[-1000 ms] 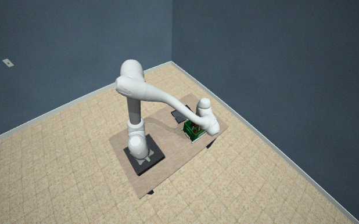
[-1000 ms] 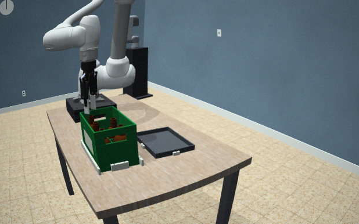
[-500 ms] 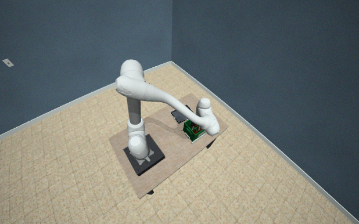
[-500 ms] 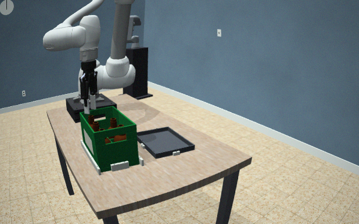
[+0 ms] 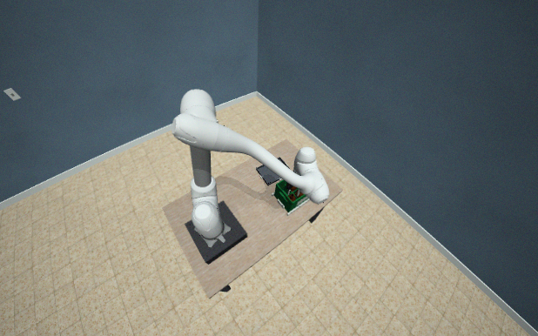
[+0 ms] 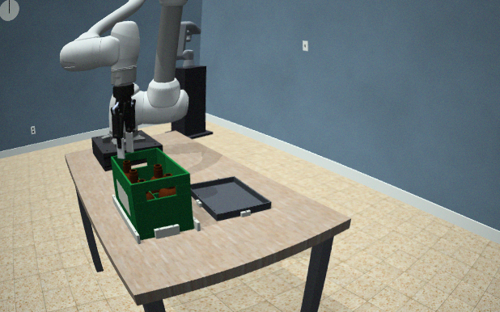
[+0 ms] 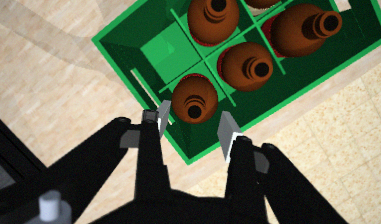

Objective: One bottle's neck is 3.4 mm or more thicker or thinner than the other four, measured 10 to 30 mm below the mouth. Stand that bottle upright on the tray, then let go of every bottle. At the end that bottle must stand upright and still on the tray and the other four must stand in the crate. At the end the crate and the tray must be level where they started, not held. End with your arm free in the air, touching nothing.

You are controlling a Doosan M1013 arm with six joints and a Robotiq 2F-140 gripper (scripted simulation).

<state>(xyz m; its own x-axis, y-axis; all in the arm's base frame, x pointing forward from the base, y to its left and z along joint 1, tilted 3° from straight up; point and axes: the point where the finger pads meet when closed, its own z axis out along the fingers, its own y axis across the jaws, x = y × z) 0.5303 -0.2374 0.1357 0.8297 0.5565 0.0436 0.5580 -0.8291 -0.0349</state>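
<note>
Now: hand 130 mm above the green crate, 100 mm short of it and 20 mm to the right of it. From my hand the other things lie so: dark tray 300 mm to the left, 200 mm below, 160 mm ahead; brown bottle 190 mm ahead, 130 mm below, 50 mm to the left.
</note>
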